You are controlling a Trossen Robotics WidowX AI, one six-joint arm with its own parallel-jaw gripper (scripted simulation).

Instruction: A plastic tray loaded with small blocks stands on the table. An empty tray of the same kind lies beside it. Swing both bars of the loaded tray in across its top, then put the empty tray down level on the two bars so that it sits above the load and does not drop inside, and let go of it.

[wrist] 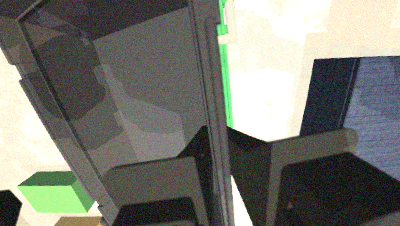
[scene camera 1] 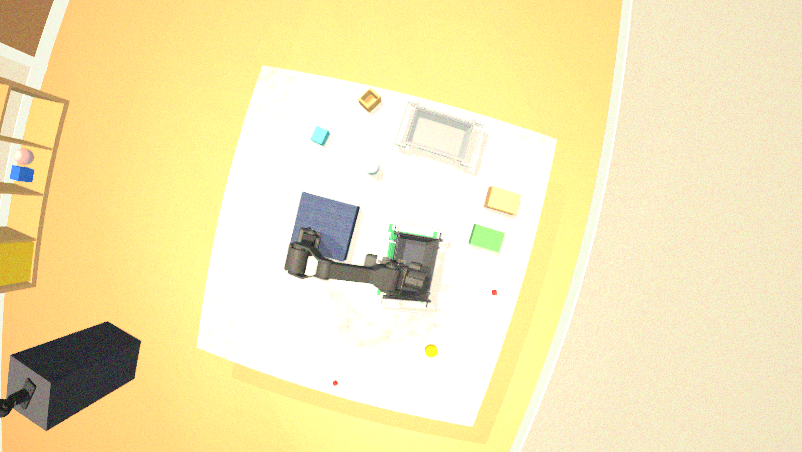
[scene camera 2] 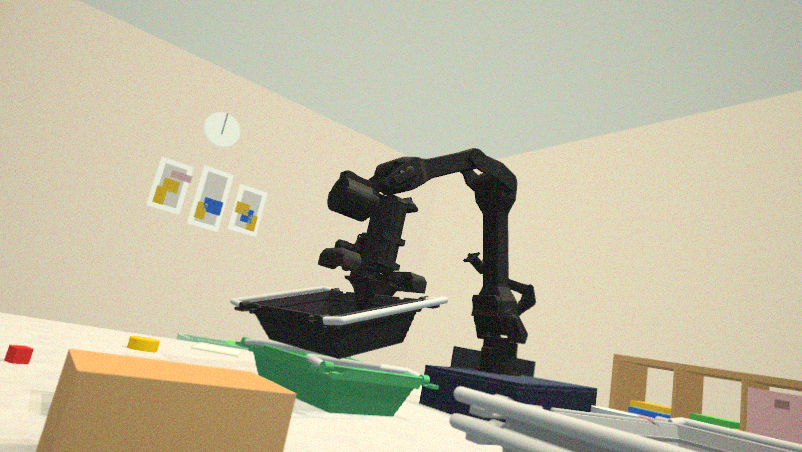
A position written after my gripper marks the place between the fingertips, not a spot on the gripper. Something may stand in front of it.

Note:
I see my gripper (scene camera 2: 363, 325), a black tray (scene camera 2: 328, 323), a green block (wrist: 57, 190) and a tan block (scene camera 2: 98, 395).
The black tray shows as well in the wrist view (wrist: 109, 89) and in scene camera 1 (scene camera 1: 412, 248). The tan block also shows in scene camera 1 (scene camera 1: 499, 199). My gripper is seen too in the wrist view (wrist: 211, 129). Scene camera 2 misses the green block, which is hidden by the tan block.

